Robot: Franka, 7 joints.
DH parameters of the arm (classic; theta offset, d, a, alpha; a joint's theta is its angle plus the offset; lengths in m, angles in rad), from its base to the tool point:
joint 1: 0 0.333 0 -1.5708
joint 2: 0 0 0 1.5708
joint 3: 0 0.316 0.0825 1.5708
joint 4: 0 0 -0.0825 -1.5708
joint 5: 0 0.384 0 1.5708
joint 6: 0 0 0.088 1.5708
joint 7: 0 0.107 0 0
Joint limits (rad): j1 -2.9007..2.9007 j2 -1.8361..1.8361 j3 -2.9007..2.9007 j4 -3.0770..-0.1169 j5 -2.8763..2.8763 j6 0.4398..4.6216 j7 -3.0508..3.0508
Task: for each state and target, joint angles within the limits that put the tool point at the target. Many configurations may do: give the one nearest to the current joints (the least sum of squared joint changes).
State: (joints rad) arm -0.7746 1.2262 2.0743 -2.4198 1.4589 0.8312 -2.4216
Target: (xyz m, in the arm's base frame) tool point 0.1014 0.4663 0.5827
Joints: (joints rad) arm -0.1947 0.9397 1.7115 -2.1432 1.6345 1.2842 -2.4216
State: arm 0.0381 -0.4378 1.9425 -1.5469 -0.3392 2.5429 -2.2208
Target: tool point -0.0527 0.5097 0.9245
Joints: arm -0.1725 0.2237 2.0579 -1.3073 -0.3442 2.5672 -2.2208
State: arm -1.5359 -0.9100 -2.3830 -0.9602 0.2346 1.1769 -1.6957
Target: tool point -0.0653 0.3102 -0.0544
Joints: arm -1.7586 -1.3308 -2.8930 -1.7474 0.0627 0.9658 -1.6957
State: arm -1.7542 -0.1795 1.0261 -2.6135 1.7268 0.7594 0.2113
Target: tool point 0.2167 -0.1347 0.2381
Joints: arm -1.9688 -0.1346 0.9192 -3.0563 1.6912 1.1858 0.2113
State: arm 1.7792 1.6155 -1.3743 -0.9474 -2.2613 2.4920 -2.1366
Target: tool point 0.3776 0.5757 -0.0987
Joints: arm 1.6328 1.8361 -1.0101 -1.0362 -2.2545 2.5561 -2.1366
